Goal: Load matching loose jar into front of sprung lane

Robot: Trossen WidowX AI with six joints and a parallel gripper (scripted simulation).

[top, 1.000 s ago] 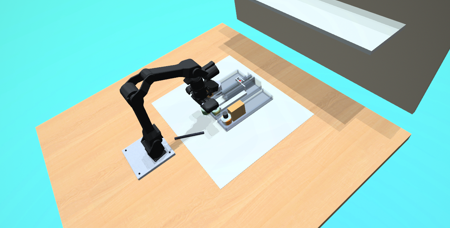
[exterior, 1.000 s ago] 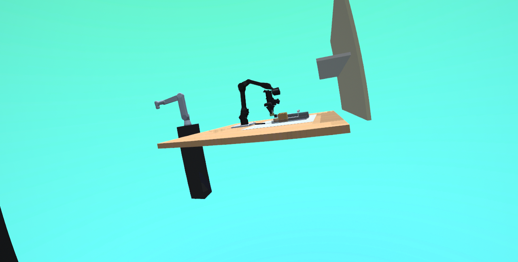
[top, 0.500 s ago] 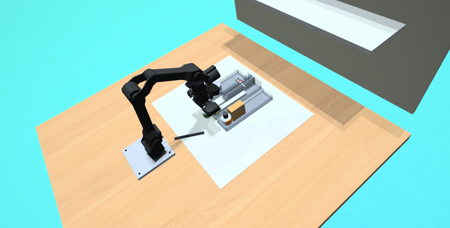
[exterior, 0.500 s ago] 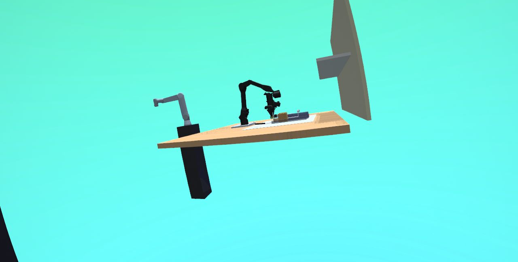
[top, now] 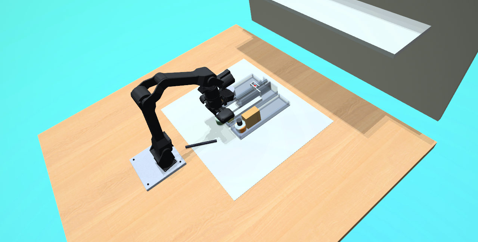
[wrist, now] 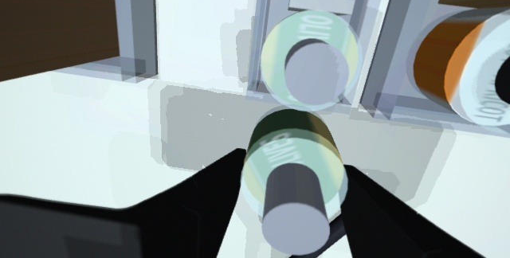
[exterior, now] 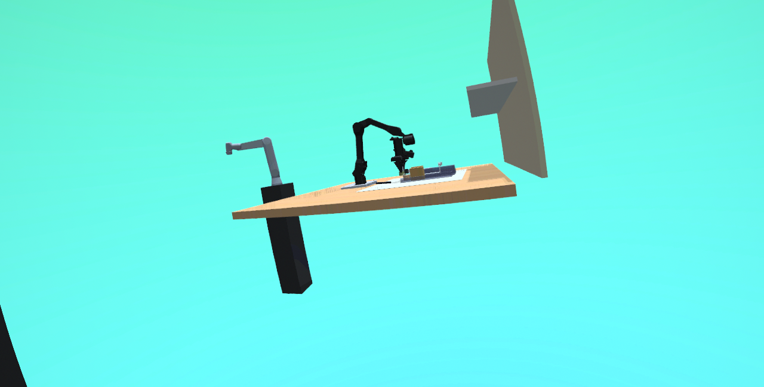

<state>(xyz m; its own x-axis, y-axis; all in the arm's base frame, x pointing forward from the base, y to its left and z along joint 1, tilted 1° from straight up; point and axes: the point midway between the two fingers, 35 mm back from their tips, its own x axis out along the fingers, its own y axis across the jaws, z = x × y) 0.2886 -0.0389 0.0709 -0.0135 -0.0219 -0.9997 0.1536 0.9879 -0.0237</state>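
My gripper tip is now 40 mm short of the apricot jar, 90 mm to the left of it and 10 mm above it. Also, from my gripper tip: black rod: 130 mm behind, 50 mm below; then shelf: 550 mm ahead, 80 mm to the right, 310 mm above; then pale pusher plate: 160 mm ahead.
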